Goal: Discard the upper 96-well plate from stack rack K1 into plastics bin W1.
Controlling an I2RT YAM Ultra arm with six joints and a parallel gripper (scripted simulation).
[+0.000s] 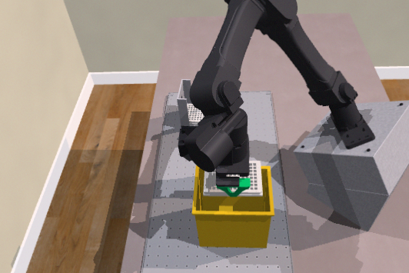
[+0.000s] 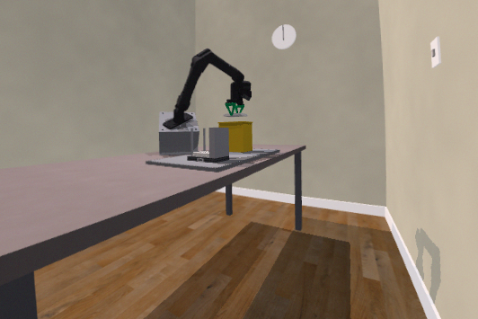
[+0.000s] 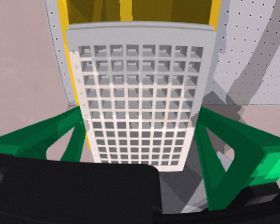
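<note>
My hand is 140 mm above the yellow plastics bin W1. Round my hand: rack wall 110 mm ahead, 410 mm to the right, 150 mm below.
</note>
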